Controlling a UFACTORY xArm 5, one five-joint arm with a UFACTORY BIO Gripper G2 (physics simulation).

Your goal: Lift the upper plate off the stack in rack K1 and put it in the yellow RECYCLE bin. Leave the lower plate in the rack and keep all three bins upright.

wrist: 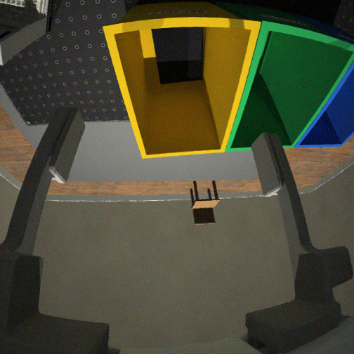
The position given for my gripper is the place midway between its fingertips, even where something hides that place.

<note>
In view: my gripper (175,124), a green bin (294,69), a yellow recycle bin (186,117) and a black plate (178,50).
</note>
